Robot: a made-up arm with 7 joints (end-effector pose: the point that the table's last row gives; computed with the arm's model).
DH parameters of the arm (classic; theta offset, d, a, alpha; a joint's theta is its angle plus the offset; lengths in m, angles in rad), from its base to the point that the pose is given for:
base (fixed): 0 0 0 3.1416
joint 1: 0 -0.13 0.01 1.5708
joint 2: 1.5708 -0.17 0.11 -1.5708
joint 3: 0 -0.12 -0.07 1.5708
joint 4: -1.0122 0 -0.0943 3.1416
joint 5: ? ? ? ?
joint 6: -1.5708 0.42 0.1 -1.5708
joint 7: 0 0 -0.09 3.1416
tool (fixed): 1.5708 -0.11 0 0
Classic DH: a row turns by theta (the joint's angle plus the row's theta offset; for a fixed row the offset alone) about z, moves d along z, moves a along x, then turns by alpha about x.
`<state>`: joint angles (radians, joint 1 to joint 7).
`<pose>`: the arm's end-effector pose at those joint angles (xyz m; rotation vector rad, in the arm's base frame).
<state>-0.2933 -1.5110 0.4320 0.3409 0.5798 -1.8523 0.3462</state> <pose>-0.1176 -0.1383 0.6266 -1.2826 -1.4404 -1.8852</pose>
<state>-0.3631 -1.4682 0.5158 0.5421 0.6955 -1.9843 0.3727</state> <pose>-0.0737 -0.1065 0.6589 -1.4948 -1.3368 -1.8892</pose>
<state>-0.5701 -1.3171 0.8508 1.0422 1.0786 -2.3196 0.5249</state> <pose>0.0405 0.0560 0.7192 2.0904 1.2813 1.9463</pose>
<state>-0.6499 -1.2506 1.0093 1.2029 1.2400 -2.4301 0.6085</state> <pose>0.0761 0.1450 0.7214 2.0113 1.1908 1.7310</pose>
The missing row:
joint 5: -1.0122 -0.04 -0.01 -1.5708
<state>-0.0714 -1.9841 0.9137 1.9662 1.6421 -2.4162 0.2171</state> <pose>-0.2012 -0.1362 0.7381 2.0119 -0.1569 2.3878</pose>
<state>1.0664 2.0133 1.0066 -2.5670 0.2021 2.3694 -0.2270</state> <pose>-0.0757 0.0211 0.4282 2.3455 -1.1136 1.1316</pose>
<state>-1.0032 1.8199 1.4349 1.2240 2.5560 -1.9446 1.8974</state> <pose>-0.4417 0.2650 0.0391 0.8466 -1.5092 0.6731</pose>
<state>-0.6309 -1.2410 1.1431 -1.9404 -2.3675 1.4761 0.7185</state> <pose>0.6097 0.0275 0.5143 1.1064 -0.5257 -0.2308</pose>
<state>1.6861 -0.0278 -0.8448 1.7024 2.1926 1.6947 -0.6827</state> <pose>-0.3553 -0.4697 0.3528 0.3713 -2.4948 -0.1003</pose>
